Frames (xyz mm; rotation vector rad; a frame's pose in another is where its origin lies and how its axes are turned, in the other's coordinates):
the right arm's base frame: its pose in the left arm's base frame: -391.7 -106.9 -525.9 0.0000 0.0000 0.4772
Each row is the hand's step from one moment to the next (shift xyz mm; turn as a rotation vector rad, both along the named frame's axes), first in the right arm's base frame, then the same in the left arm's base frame.
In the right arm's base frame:
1: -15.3 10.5 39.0 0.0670 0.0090 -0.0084
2: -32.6 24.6 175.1 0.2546 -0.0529 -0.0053
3: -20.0 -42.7 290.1 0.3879 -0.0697 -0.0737
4: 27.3 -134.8 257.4 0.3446 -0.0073 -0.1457
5: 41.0 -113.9 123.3 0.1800 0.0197 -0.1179
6: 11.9 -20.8 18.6 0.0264 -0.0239 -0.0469
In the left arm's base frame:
1: -18.4 2.3 39.0 0.0554 0.0388 -0.0084
2: -40.3 6.9 175.1 0.2505 0.0699 -0.0053
3: 1.8 -47.1 290.1 0.3766 0.1162 -0.0737
4: 86.2 -107.2 257.4 0.3095 0.1518 -0.1457
5: 88.7 -82.3 123.3 0.1508 0.1002 -0.1179
6: 20.1 -13.0 18.6 0.0344 -0.0091 -0.0469

